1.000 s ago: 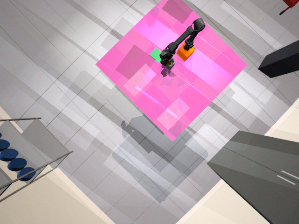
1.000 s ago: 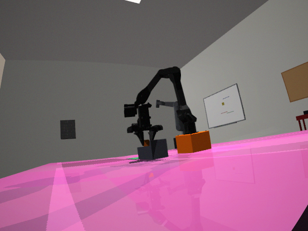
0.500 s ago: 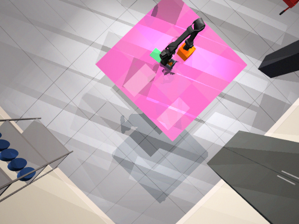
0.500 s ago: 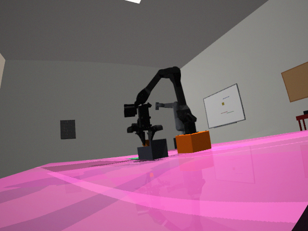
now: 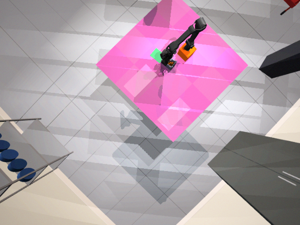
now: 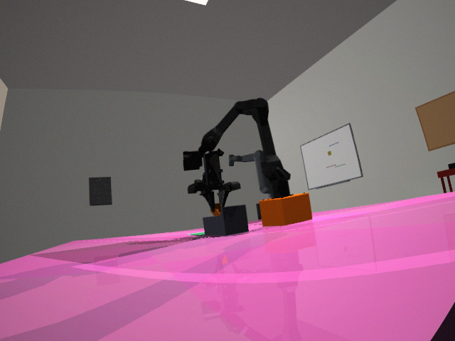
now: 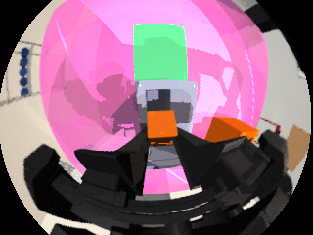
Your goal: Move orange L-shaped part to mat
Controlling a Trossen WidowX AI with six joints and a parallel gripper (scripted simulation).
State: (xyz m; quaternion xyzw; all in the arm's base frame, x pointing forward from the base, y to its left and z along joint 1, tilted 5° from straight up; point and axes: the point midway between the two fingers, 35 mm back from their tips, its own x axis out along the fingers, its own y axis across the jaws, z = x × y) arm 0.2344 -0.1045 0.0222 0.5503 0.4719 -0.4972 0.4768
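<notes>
Right now the green mat is 3 cm behind my gripper tip, 14 cm to the right of it and 9 cm below it. From my gripper tip the other things lie so: orange L-shaped part 1 cm behind, 4 cm to the left, 3 cm below.
</notes>
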